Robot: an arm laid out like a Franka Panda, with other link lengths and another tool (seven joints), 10 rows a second.
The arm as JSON. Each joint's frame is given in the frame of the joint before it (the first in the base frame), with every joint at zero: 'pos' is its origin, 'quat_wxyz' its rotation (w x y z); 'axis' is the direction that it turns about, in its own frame. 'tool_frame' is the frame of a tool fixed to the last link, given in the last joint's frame.
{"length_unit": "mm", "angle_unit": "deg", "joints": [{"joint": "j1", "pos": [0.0, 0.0, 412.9], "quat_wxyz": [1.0, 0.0, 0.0, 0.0], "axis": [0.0, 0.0, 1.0]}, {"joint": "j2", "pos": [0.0, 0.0, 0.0], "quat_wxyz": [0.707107, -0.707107, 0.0, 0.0], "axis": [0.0, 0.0, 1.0]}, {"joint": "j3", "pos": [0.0, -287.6, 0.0], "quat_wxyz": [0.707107, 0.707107, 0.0, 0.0], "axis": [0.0, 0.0, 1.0]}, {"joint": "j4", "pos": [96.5, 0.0, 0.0], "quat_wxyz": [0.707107, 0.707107, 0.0, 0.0], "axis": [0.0, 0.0, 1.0]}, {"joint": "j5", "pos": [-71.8, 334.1, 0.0], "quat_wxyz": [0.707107, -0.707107, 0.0, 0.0], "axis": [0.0, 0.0, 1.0]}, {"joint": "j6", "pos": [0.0, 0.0, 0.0], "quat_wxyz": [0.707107, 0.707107, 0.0, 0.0], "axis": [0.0, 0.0, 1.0]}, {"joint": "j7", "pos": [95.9, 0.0, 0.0], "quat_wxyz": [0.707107, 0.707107, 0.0, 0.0], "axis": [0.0, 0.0, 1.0]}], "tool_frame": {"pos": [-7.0, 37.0, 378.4], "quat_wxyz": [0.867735, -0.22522, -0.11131, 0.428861]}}
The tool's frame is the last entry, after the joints.
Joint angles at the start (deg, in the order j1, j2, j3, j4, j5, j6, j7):
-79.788, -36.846, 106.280, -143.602, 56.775, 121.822, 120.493
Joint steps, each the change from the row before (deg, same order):
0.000, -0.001, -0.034, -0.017, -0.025, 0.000, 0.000
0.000, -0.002, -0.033, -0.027, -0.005, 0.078, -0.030
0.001, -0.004, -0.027, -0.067, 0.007, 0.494, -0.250
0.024, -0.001, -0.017, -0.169, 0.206, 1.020, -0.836
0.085, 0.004, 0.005, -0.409, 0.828, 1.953, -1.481
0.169, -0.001, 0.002, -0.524, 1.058, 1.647, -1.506
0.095, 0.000, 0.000, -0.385, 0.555, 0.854, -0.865
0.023, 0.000, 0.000, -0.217, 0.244, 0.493, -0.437
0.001, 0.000, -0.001, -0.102, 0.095, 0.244, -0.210
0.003, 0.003, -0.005, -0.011, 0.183, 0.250, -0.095
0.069, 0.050, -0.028, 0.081, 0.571, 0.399, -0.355
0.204, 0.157, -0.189, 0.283, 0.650, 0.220, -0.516
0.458, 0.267, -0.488, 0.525, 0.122, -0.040, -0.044
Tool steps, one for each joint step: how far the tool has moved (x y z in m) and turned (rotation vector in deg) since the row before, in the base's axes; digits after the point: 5 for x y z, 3 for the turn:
0.00006, -0.00034, 0.00006, -0.020, -0.002, -0.018
0.00049, -0.00050, -0.00002, -0.030, -0.075, -0.007
0.00266, -0.00171, -0.00040, -0.121, -0.452, 0.192
0.00510, -0.00271, -0.00089, -0.066, -0.951, 0.599
0.00959, -0.00364, -0.00175, 0.025, -1.829, 0.730
0.00692, -0.00268, -0.00166, 0.156, -1.517, 0.586
0.00264, -0.00229, -0.00109, 0.026, -0.712, 0.321
0.00154, -0.00179, -0.00061, -0.049, -0.391, 0.152
0.00079, -0.00102, -0.00028, -0.041, -0.190, 0.081
0.00179, 0.00000, 0.00002, 0.030, -0.279, -0.048
0.00392, 0.00230, 0.00058, 0.334, -0.601, 0.017
0.00494, 0.00530, 0.00209, 0.680, -0.684, 0.235
0.00537, 0.00685, 0.00410, 0.632, -0.601, 0.319

